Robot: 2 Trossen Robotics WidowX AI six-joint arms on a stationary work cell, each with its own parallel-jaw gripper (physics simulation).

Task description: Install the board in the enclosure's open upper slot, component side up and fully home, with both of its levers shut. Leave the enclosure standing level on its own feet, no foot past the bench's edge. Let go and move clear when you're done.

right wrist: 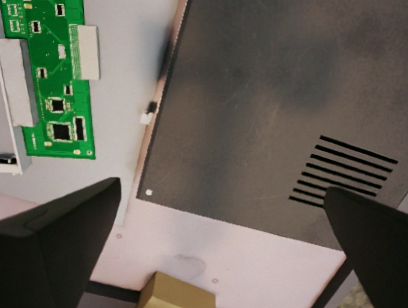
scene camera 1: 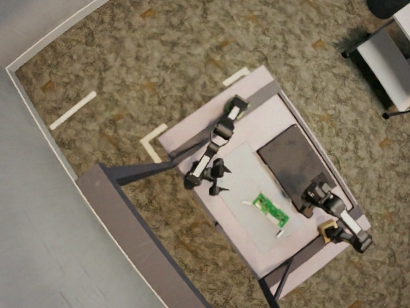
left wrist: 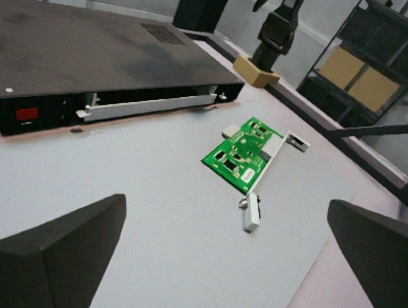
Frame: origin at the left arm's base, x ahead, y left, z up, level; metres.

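Seen in the pictures: left gripper, fingertip midpoint: (scene camera 1: 230, 181) (left wrist: 228, 206); right gripper, fingertip midpoint: (right wrist: 225, 192); left arm's base, origin of the base link: (scene camera 1: 237, 105); right arm's base, origin of the base link: (scene camera 1: 330, 231) (left wrist: 260, 65).
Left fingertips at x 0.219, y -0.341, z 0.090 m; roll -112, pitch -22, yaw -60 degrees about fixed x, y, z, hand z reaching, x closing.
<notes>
Offsets run from my left fingertips to a thing's top centre. "pt": to the spot under its first point. Level surfaces: height alone.
The green board @(pt dx +0.312, dy +0.022, dz -0.144 m) (scene camera 1: 270, 210) (left wrist: 240, 155) (right wrist: 50, 90) lies flat on the grey mat @(dz -0.148 m) (scene camera 1: 240, 165) (left wrist: 150, 170), chips facing up, its white faceplate turned away from the enclosure. Its levers (left wrist: 252, 212) (left wrist: 298, 141) stick out from the faceplate ends. The dark enclosure @(dx +0.273, dy +0.297, dz -0.100 m) (scene camera 1: 287, 160) (left wrist: 100, 55) (right wrist: 240, 100) stands flat beside the mat. In the left wrist view, a dark opening shows above a pale panel @(pt dx +0.213, dy +0.176, dz -0.134 m) (left wrist: 150, 107) in its front. My left gripper (scene camera 1: 227, 180) (left wrist: 228, 206) is open and empty, above the mat. My right gripper (scene camera 1: 309, 194) (right wrist: 225, 192) is open and empty, above the enclosure's end.
A tan block @(dx +0.676, dy +0.154, dz -0.106 m) (scene camera 1: 327, 225) (left wrist: 255, 72) (right wrist: 177, 295) sits by the right arm near the bench's end. A raised dark rail (left wrist: 350, 145) runs along the bench's edge. The enclosure's far long side lies near another railed edge. Dark frame struts (scene camera 1: 145, 172) meet the bench's corners.
</notes>
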